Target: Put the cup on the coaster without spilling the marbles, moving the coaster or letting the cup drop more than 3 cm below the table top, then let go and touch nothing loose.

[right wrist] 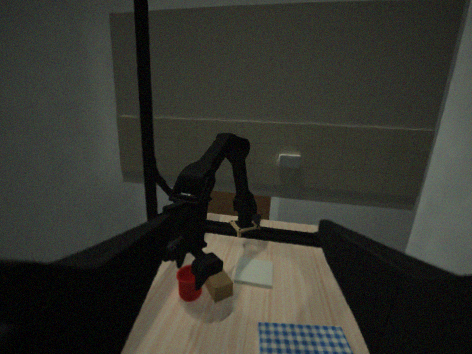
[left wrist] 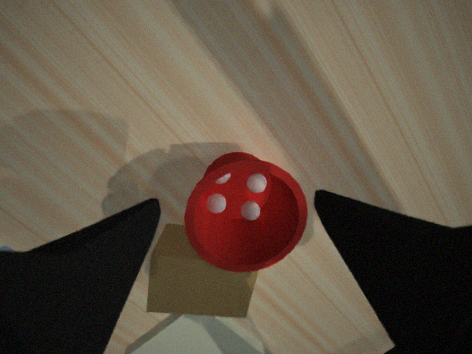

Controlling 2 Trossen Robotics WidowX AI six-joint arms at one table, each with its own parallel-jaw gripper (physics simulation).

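Seen in the pictures: left gripper, between the fingertips: (right wrist: 188, 278) (left wrist: 237, 201); right gripper, between the fingertips: (right wrist: 245, 225); left arm's base, origin of its link: (right wrist: 244, 224).
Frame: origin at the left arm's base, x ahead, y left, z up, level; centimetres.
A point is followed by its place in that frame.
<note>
The red cup (left wrist: 250, 245) @[x 25.5, y -25.3, z 1.7 cm] (right wrist: 189, 286) @[x 29.7, y -28.7, z 2.1 cm] stands upright on the table, with several white marbles inside it in the left wrist view. My left gripper (left wrist: 237, 201) @[x 27.5, y -28.6, z 2.8 cm] is open, with one fingertip on either side of the cup and a gap to each; nothing is held. The pale square coaster (left wrist: 195, 337) @[x 26.2, y -11.3, z -1.6 cm] (right wrist: 254, 273) @[x 26.8, y -9.0, z -1.6 cm] lies flat on the table, partly cut off at the bottom of the left wrist view. My right gripper is open and empty, its fingers at the sides of the right wrist view, away from the cup.
A brown block (left wrist: 200, 285) @[x 27.9, y -21.0, z 1.4 cm] (right wrist: 219, 286) @[x 31.4, y -21.5, z 1.4 cm] stands close beside the cup, between it and the coaster. A blue checked cloth (right wrist: 305, 339) @[x 49.2, y -9.0, z -0.4 cm] lies at the near end of the table in the right wrist view. A wooden Y-shaped piece (right wrist: 240, 230) @[x 4.2, y -3.7, z -0.2 cm] shows beyond the coaster. A black post (right wrist: 145, 110) @[x -16.3, y -36.2, z 44.6 cm] rises at the left.
</note>
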